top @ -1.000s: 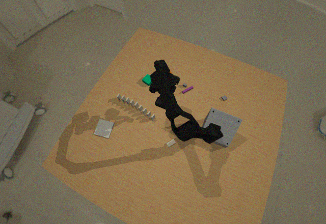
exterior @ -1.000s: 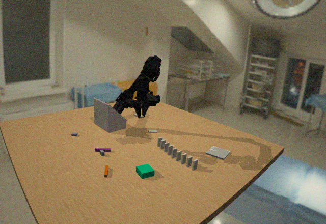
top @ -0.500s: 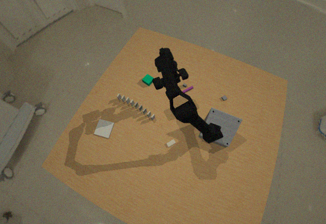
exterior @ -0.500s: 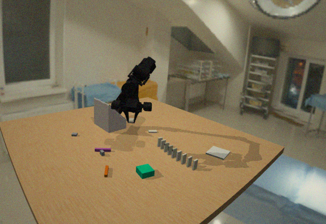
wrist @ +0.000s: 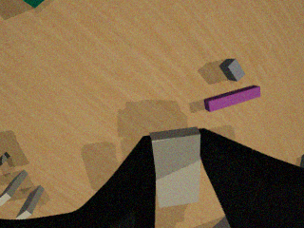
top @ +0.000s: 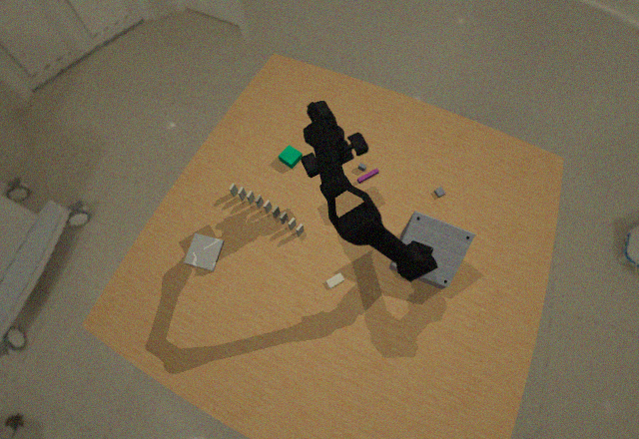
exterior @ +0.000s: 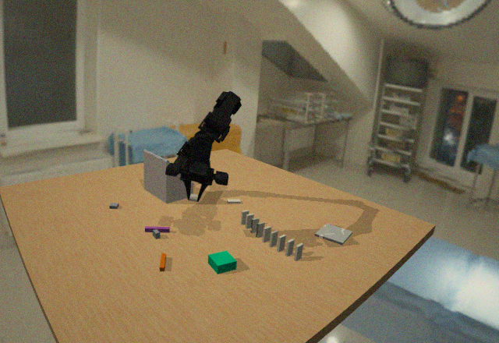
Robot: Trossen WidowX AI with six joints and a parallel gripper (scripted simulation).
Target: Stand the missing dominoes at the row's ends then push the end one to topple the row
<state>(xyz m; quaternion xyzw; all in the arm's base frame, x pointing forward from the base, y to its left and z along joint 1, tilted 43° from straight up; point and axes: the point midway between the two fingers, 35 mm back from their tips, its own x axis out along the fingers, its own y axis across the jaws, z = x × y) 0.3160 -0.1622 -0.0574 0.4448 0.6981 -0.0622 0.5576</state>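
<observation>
The purple bar is 120 mm below my gripper tip, 90 mm behind it and 70 mm to the right of it. Round my gripper tip: orange bar: 170 mm to the right, 120 mm below, 80 mm ahead; then flat white tile: 380 mm to the left, 300 mm ahead, 120 mm below; then green block: 180 mm ahead, 110 mm below, 40 mm to the right.
</observation>
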